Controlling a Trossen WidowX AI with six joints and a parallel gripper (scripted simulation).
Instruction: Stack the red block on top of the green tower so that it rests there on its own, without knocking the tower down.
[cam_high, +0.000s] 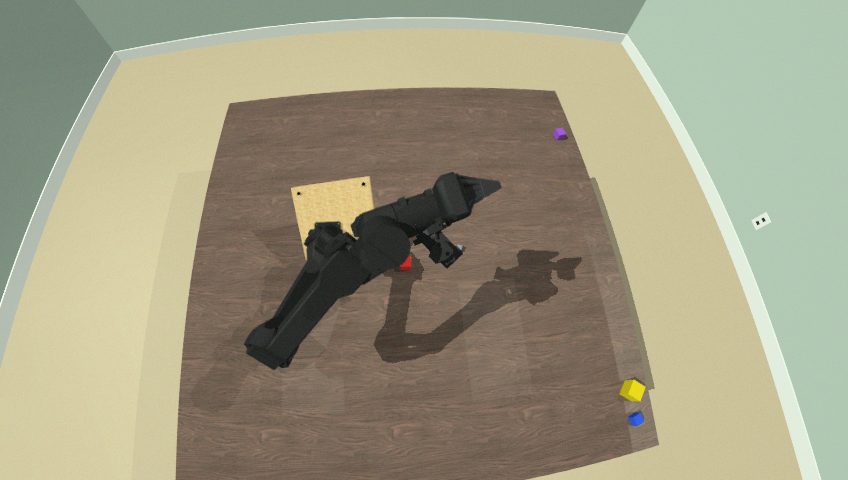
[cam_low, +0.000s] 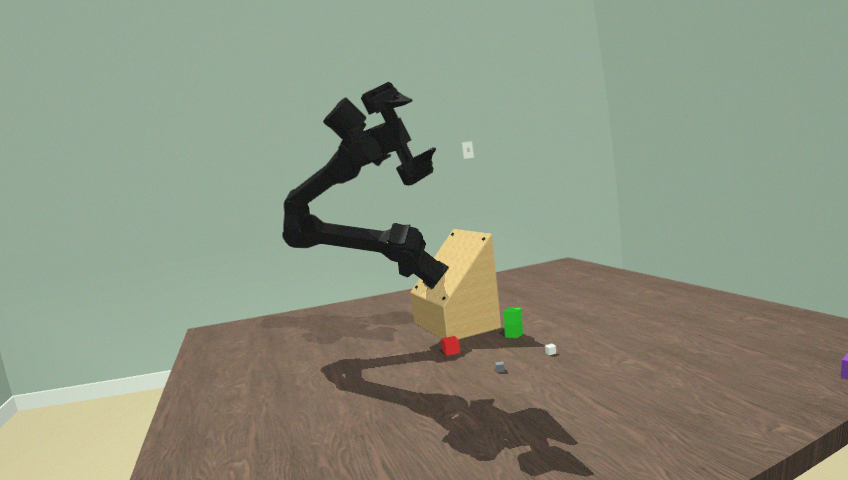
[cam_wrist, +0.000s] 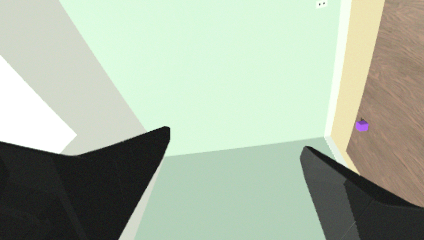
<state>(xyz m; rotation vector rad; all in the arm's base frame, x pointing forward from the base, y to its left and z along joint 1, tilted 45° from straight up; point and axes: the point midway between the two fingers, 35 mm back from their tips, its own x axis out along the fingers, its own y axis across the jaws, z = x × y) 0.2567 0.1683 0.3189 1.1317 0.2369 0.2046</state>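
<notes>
Now: the red block 430 mm below my gripper tip, 130 mm behind it and 50 mm to the left of it. Also, from my gripper tip: white cube 440 mm below, 200 mm to the left, 10 mm ahead; grey cube 440 mm below, 80 mm to the left, 30 mm ahead; yellow cube 460 mm ahead, 430 mm below, 380 mm to the right.
</notes>
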